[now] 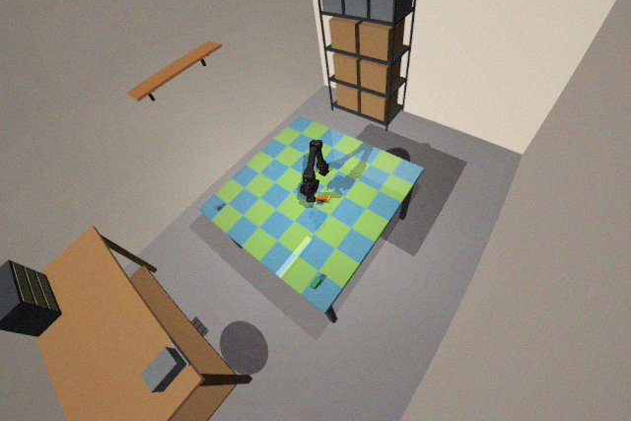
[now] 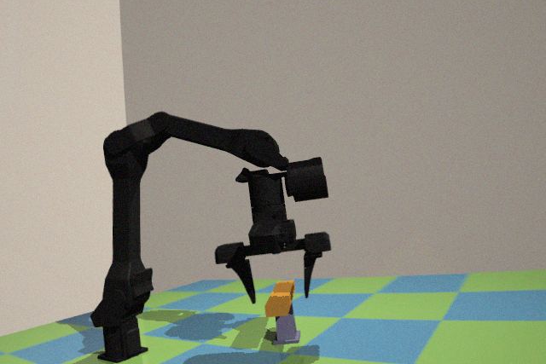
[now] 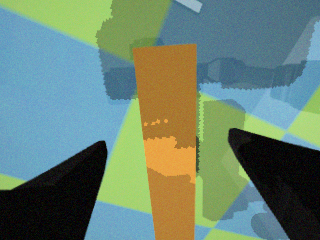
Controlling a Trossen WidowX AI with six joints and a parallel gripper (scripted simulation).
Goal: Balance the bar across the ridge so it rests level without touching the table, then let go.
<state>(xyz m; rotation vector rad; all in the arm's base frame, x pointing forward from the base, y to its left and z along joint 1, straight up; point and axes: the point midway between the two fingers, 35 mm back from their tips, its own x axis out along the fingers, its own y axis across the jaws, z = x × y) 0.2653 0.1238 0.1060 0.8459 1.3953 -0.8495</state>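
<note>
The orange bar is 3 cm to the left of my gripper tip and 1 cm behind it. From my gripper tip the other things lie so: small dark block 62 cm to the right, 47 cm ahead, 6 cm below; small green block 47 cm ahead, 38 cm to the left, 6 cm below.
</note>
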